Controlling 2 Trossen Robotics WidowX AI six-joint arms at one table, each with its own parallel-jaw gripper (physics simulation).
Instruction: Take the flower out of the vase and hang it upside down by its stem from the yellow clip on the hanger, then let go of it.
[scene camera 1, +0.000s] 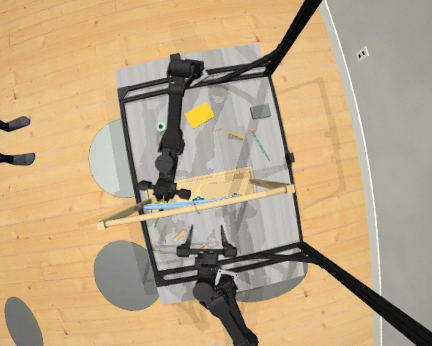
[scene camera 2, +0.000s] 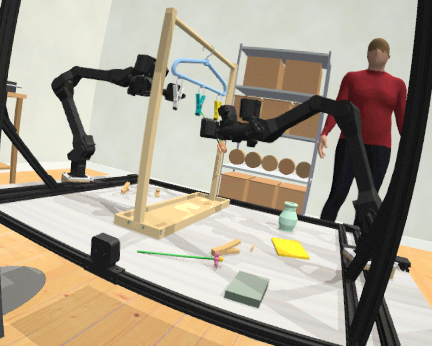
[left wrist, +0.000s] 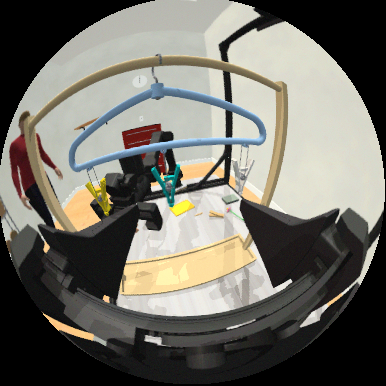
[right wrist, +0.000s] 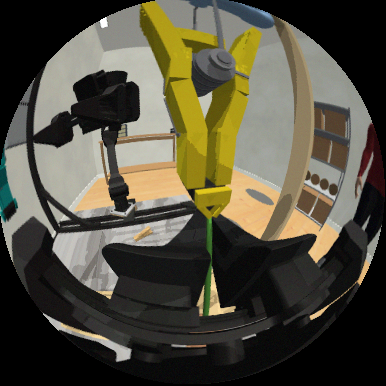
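Pixels of known places: left gripper, fingertip midpoint: (scene camera 1: 207, 224) (left wrist: 189, 207) (right wrist: 47, 126); left arm's base, link origin: (scene camera 1: 225, 280) (scene camera 2: 77, 175) (right wrist: 122, 207); right arm's base, link origin: (left wrist: 176, 184).
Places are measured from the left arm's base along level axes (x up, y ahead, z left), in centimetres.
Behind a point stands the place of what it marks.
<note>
The flower hangs head down: its peach head (scene camera 2: 221, 147) @(x 19.1, y 39.5, z 34.1 cm) is below my right gripper, and its green stem (right wrist: 208, 240) @(x 24.1, y 32.9, z 34.8 cm) (scene camera 1: 156, 221) @(x 28.9, y 27.4, z 34.5 cm) runs up between the fingers to the jaws of the yellow clip (scene camera 2: 217, 109) @(x 31.4, y 35.4, z 33.3 cm) (left wrist: 103, 200) @(x 30.8, y 34.2, z 33.1 cm) (right wrist: 192, 160). My right gripper (right wrist: 203, 210) @(x 23.8, y 29.4, z 34.6 cm) is shut on the stem right below the clip. How firmly the jaws hold the stem is unclear. The clip hangs from the blue hanger (scene camera 2: 206, 62) @(x 44.2, y 39.7, z 22.1 cm) (left wrist: 157, 91) @(x 44.1, y 38.1, z 22.3 cm). My left gripper (scene camera 1: 207, 226) @(x 33.4, y 32.0, z 18.1 cm) (left wrist: 189, 207) @(x 33.4, y 32.0, z 18.1 cm) is open and empty, across the hanger from the right one. The green vase (scene camera 2: 288, 218) @(x 1.3, y 63.2, z 45.1 cm) (scene camera 1: 161, 127) @(x 1.1, y 61.9, z 48.0 cm) stands upright with no flower.
A teal clip (scene camera 2: 200, 104) @(x 31.2, y 39.4, z 22.7 cm) (left wrist: 172, 185) @(x 31.5, y 38.5, z 21.9 cm) and a white clip (scene camera 2: 176, 95) @(x 31.6, y 43.8, z 10.8 cm) (left wrist: 243, 175) @(x 31.6, y 42.5, z 11.3 cm) also hang there. The wooden stand (scene camera 2: 154, 125) @(x 22.7, y 50.5, z 1.8 cm) (left wrist: 284, 130) @(x 40.0, y 48.6, z 1.0 cm) frames the hanger. A pink flower (scene camera 2: 216, 258) @(x -1.0, y 73.0, z 6.5 cm), a yellow pad (scene camera 2: 290, 248) @(x -2.7, y 73.6, z 32.4 cm), a grey-green block (scene camera 2: 247, 288) @(x -1.7, y 83.7, z 4.3 cm) and wooden pieces lie on the table.
</note>
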